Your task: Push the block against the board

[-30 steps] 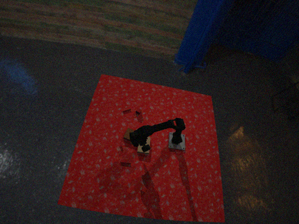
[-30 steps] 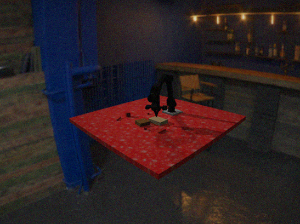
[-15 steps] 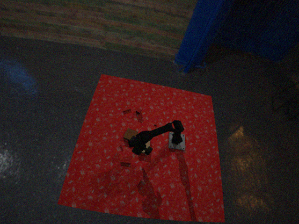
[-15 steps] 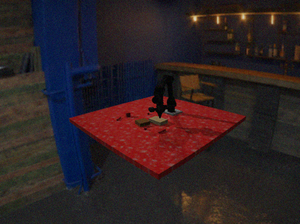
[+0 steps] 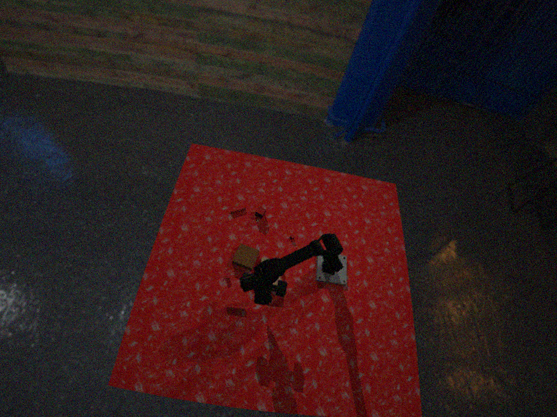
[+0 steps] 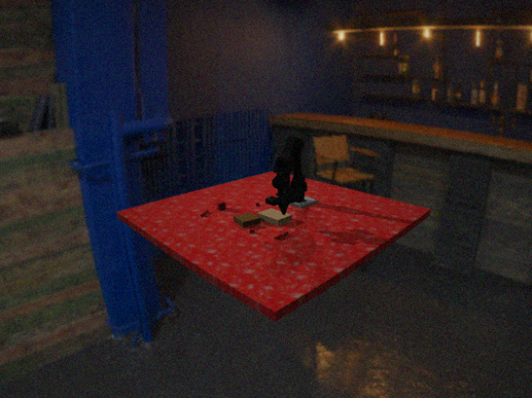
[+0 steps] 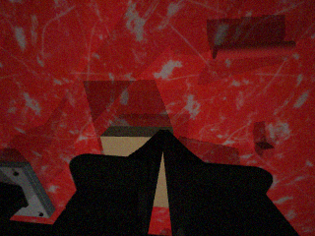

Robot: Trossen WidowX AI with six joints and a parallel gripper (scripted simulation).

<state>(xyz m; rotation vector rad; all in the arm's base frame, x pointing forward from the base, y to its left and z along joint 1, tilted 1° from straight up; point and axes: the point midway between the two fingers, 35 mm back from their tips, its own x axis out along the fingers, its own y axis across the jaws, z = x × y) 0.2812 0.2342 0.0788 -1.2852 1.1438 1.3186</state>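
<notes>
My gripper tip is now 10 cm to the left of the tan board, 5 cm above it and 2 cm past it. Also, from my gripper tip: brown square block: 15 cm to the right, 12 cm ahead, 5 cm below.
</notes>
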